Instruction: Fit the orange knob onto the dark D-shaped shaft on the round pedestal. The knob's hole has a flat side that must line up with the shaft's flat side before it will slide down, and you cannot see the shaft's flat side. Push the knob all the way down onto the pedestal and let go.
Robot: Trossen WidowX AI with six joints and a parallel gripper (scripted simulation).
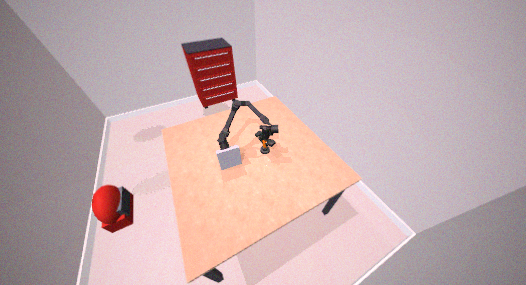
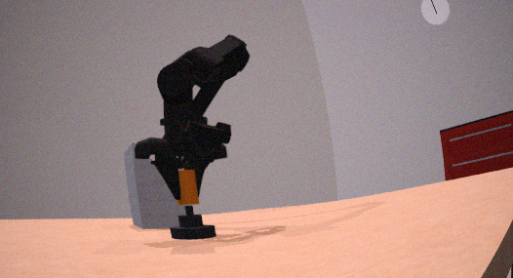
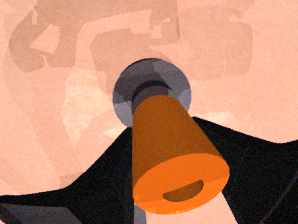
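The orange knob lies 20 mm above my gripper tip. The rest, counted from my gripper tip: dark pedestal (40 mm below).
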